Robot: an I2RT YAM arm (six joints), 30 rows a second.
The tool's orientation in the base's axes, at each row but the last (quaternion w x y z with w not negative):
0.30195 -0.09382 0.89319 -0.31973
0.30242 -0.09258 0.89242 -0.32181
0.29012 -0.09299 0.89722 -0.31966
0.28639 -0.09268 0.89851 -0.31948
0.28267 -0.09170 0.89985 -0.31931
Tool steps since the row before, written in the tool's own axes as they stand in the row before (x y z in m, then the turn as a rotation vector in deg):
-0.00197 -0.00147 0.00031 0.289 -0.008 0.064
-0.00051 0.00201 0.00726 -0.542 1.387 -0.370
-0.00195 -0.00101 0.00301 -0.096 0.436 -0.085
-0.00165 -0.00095 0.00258 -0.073 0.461 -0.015
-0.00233 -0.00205 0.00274 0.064 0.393 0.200
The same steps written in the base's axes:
0.00172 -0.00059 0.00168 -0.193 -0.143 -0.173
0.00482 -0.00202 -0.00545 0.253 1.463 -0.388
0.00332 -0.00166 -0.00036 0.037 0.417 -0.176
0.00282 -0.00151 -0.00028 0.059 0.392 -0.246
0.00344 -0.00222 0.00059 0.067 0.180 -0.402

